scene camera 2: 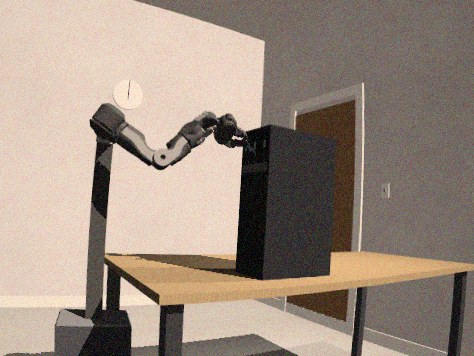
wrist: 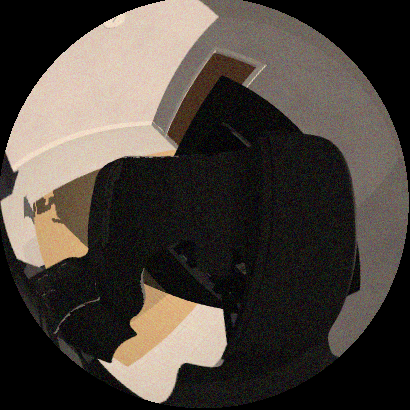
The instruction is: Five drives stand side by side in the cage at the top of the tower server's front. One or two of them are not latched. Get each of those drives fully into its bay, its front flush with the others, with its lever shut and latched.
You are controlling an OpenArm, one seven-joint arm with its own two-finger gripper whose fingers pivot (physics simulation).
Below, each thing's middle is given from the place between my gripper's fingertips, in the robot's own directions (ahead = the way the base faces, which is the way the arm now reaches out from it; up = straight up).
My gripper is now 17 cm short of the black tower server (scene camera 2: 285, 224), 1 cm to the left of it and 21 cm above it.
